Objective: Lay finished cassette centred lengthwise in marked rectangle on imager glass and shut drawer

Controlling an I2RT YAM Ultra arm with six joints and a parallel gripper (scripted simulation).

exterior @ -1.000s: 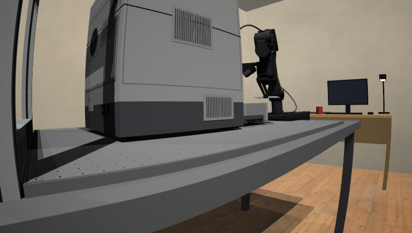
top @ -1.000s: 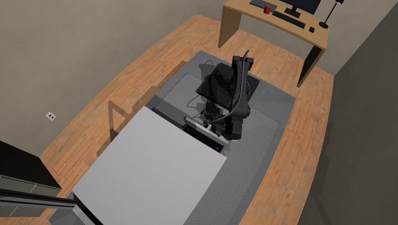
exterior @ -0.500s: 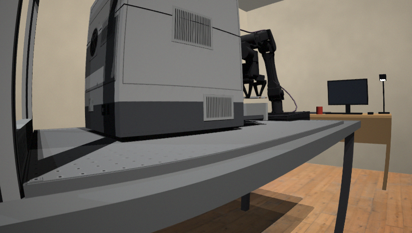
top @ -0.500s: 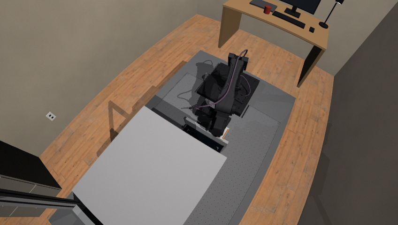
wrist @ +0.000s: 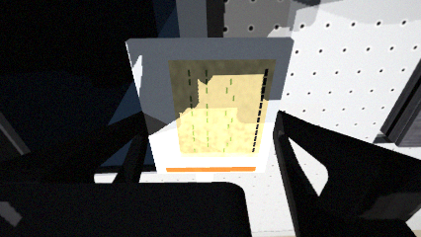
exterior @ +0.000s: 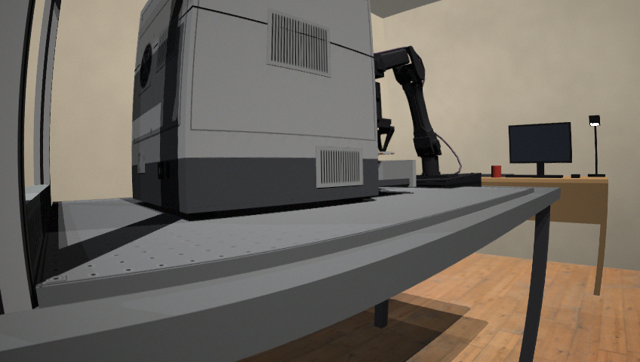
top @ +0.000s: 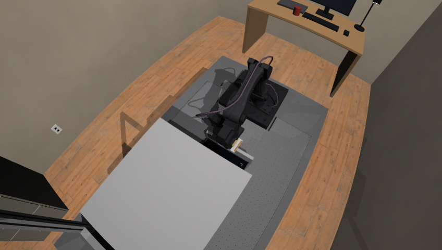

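The finished cassette is right at my hand. Round my hand: drawer: 120 mm ahead, 10 mm to the left, 60 mm below.
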